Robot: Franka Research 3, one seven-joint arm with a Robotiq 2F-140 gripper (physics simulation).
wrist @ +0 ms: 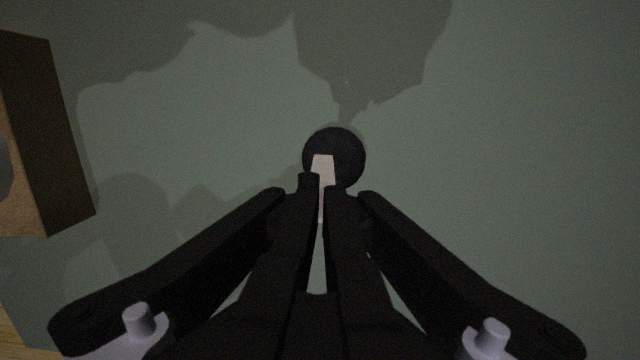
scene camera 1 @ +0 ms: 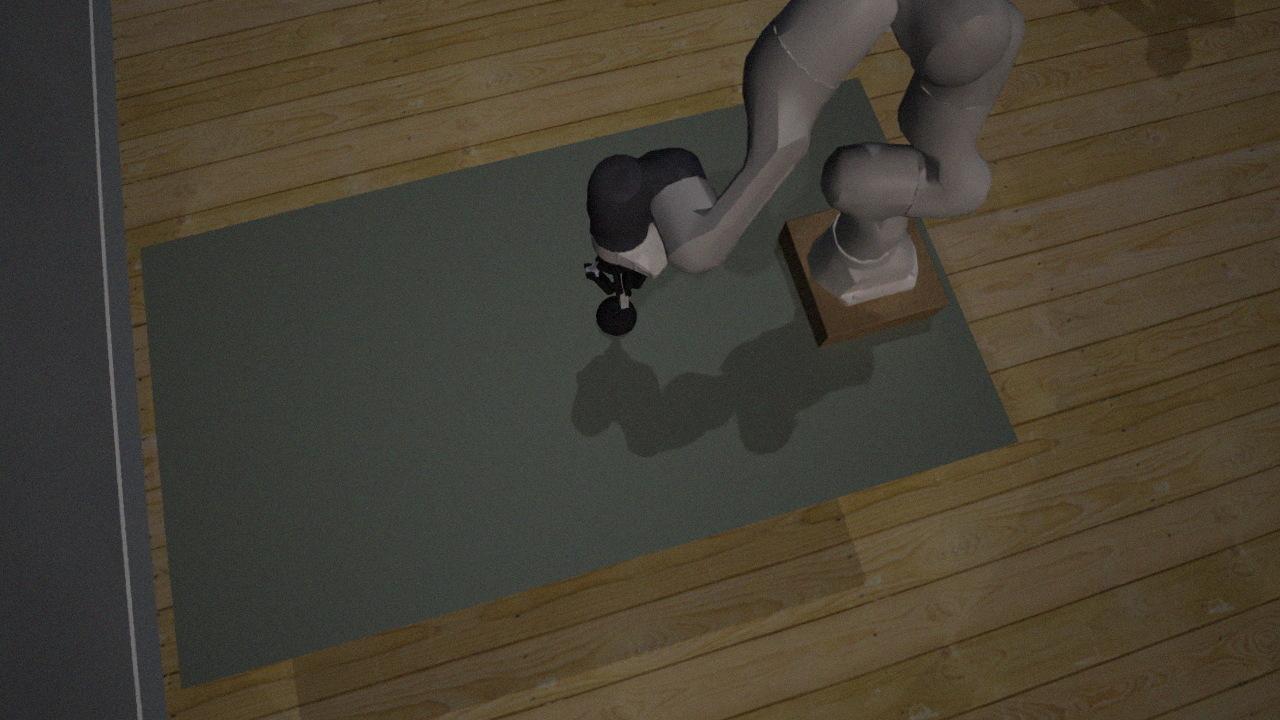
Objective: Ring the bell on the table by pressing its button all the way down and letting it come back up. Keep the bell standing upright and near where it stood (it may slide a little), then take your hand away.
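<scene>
The bell (scene camera 1: pixel 614 318) (wrist: pixel 345 145) is a dark, round dome standing upright on the grey-green table top. My gripper (scene camera 1: pixel 624 302) (wrist: pixel 322 170) is shut, with nothing between its fingers. Its pale fingertips overlap the middle of the bell in both views, so they are over the bell's top. The bell's button is hidden behind the fingertips. Whether the fingertips touch the button, and whether it is pressed down, cannot be told.
The table top (scene camera 1: pixel 358 358) (wrist: pixel 500 150) has a grey-green surface. The arm's base stands on a brown wooden block (scene camera 1: pixel 863 326) (wrist: pixel 55 150) to the right of the bell in the scene view. The arm's shadow falls beside the bell.
</scene>
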